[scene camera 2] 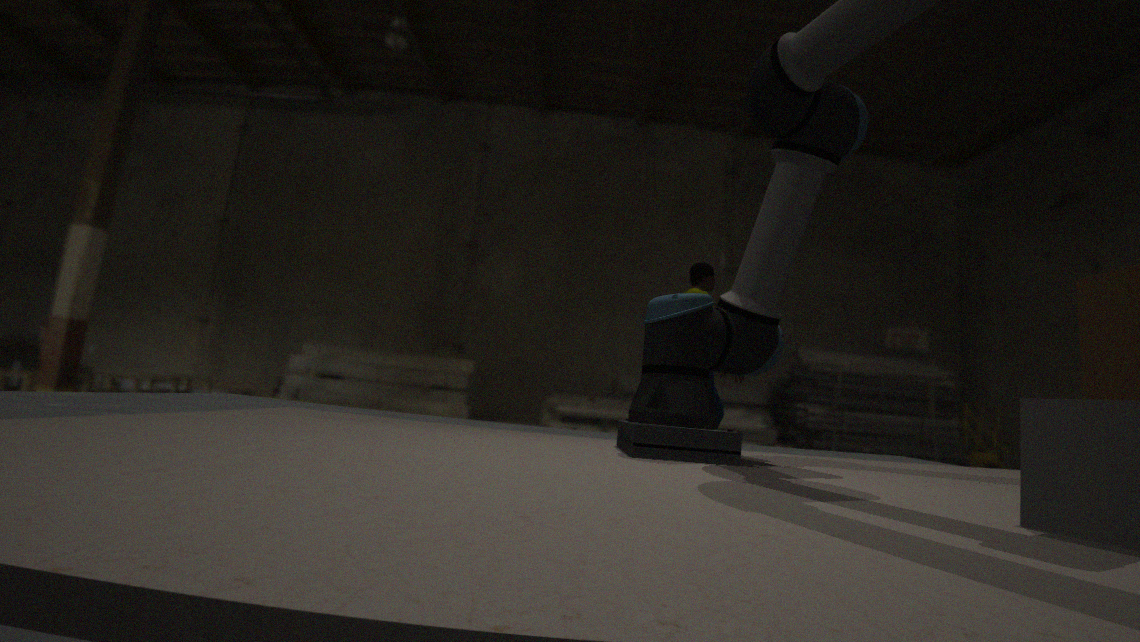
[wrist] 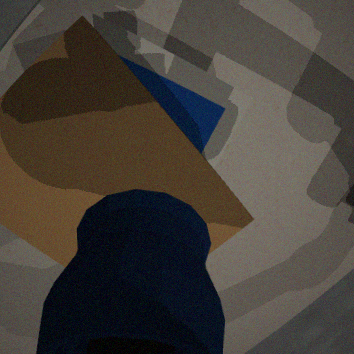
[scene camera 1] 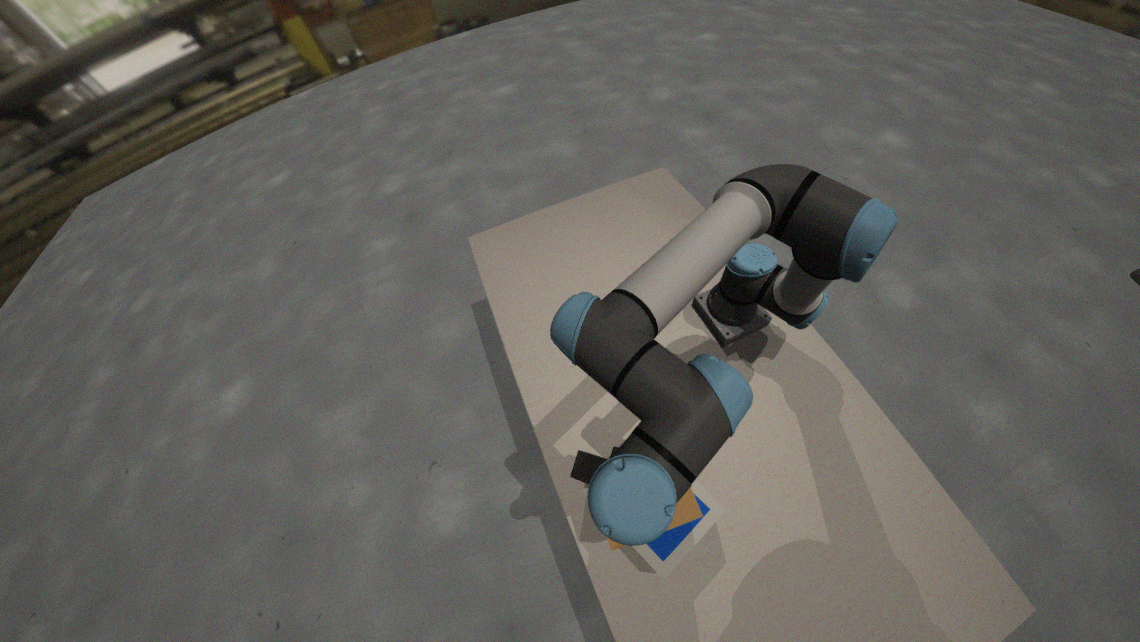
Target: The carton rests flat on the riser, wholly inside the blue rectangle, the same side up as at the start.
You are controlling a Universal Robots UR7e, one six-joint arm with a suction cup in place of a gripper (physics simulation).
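Frame: origin at the arm's base, x back, y right, z up, level; centimetres.
Seen in the pictures: hand, tool point: [wrist: 143,246]; arm's base, link origin: [scene camera 2: 671,425] [scene camera 1: 731,305].
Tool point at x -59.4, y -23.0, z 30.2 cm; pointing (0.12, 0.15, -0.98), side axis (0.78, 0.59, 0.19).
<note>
Pixels of each thing's top centre, then the offset from my tool point to it. Level surfaces: height alone.
- brown carton, top centre: [wrist: 111,200] dx +1.3, dy -4.4, dz -10.2 cm
- grey riser, top centre: [wrist: 128,160] [scene camera 1: 653,500] dx +3.9, dy -5.5, dz -23.2 cm
- blue rectangle, top centre: [wrist: 128,160] [scene camera 1: 653,500] dx +3.9, dy -5.5, dz -23.2 cm
- beige board, surface height: dz -35.3 cm
A brown carton [wrist: 116,147] lies flat on the grey riser [wrist: 225,131] [scene camera 2: 1081,470], its top side up. It covers most of the blue rectangle [wrist: 198,110] [scene camera 1: 673,536]; one blue corner shows past its edge. In scene camera 1 only a sliver of the carton [scene camera 1: 687,508] shows from under the arm's wrist [scene camera 1: 634,498]. My suction cup [wrist: 142,211] is dark blue and stands over the carton's near part. I cannot tell if it touches the carton. The carton's left part runs out of the wrist view.
The arm's base [scene camera 1: 737,307] [scene camera 2: 677,399] is bolted to a beige board [scene camera 1: 557,240] on the grey floor. The arm's elbow folds over the board's middle. A person's head [scene camera 2: 701,275] shows behind the base in the dark scene camera 2 view.
</note>
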